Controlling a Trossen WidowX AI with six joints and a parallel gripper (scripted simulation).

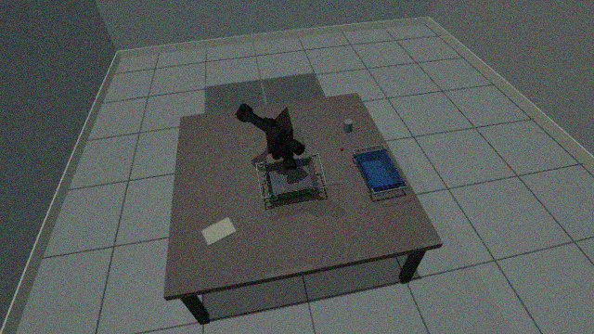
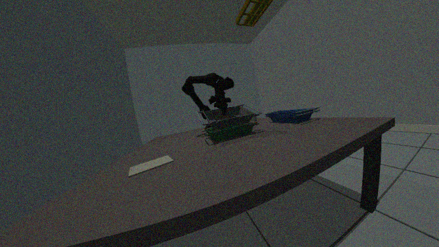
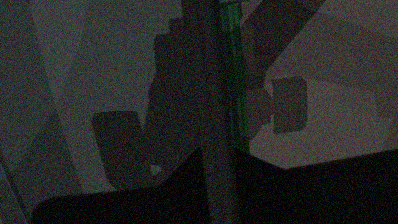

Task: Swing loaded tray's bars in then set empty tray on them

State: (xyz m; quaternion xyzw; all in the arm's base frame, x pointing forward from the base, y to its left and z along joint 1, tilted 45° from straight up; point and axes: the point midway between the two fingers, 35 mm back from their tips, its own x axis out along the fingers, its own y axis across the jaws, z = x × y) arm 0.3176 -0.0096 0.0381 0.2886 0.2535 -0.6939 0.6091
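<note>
The grey tray lies 7 cm ahead of my gripper tip and 1 cm to the right of it. Also, from my gripper tip: red block (15 cm behind, 38 cm to the left, 12 cm below); pale flat card (20 cm ahead, 42 cm to the right, 12 cm below).
</note>
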